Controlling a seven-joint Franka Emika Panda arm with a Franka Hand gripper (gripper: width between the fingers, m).
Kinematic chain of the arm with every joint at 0, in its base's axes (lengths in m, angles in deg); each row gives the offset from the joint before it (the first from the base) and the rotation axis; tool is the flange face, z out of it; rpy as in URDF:
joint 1: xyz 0 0 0.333 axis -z
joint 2: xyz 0 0 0 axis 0.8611 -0.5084 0
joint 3: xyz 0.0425 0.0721 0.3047 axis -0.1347 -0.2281 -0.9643
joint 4: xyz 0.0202 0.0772 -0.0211 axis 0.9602 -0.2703 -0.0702
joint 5: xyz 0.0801 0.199 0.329 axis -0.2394 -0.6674 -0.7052
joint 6: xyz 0 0 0 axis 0.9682 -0.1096 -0.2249
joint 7: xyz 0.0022 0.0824 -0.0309 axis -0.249 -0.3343 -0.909
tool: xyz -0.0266 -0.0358 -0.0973 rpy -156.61 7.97 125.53
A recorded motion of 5 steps. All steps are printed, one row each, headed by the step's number.
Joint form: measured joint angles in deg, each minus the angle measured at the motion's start. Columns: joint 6, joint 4, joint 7, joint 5, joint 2, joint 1, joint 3.
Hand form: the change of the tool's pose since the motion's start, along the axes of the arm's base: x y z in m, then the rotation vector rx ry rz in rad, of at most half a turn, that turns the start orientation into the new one. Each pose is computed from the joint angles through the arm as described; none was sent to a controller.
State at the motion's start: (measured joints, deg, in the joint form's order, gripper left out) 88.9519 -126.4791 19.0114 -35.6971 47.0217 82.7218 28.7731
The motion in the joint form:
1: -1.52 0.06 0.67 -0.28 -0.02 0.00 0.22
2: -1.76 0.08 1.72 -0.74 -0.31 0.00 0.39
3: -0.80 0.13 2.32 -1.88 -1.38 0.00 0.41
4: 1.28 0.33 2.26 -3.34 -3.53 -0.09 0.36
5: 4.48 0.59 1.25 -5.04 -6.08 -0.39 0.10
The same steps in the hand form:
1: -0.0009 0.0023 0.0002 0.0277 0.0107 0.0048
2: -0.0008 0.0020 -0.0011 0.0467 0.0246 -0.0108
3: 0.0017 -0.0006 -0.0060 0.0603 0.0363 -0.0409
4: 0.0064 -0.0059 -0.0161 0.0644 0.0499 -0.0790
5: 0.0128 -0.0118 -0.0283 0.0496 0.0548 -0.1165

